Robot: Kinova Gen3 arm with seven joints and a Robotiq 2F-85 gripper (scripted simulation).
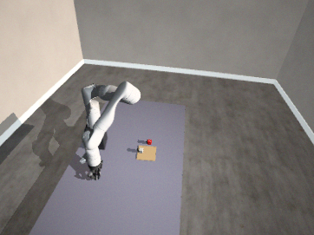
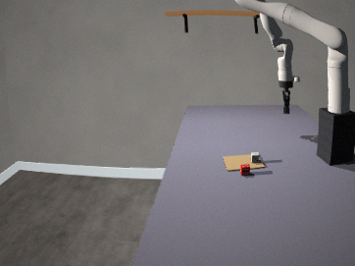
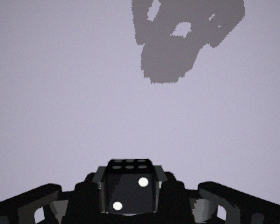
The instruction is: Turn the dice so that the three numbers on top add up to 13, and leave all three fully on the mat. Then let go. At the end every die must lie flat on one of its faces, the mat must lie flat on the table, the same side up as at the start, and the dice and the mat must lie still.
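Now: the red die 240 mm ahead of my hand, 460 mm to the left of it and 110 mm below it. The rest, counted from my hand: black die (right at my hand); then tan mat (240 mm ahead, 350 mm to the left, 120 mm below); then white die (200 mm ahead, 350 mm to the left, 110 mm below).
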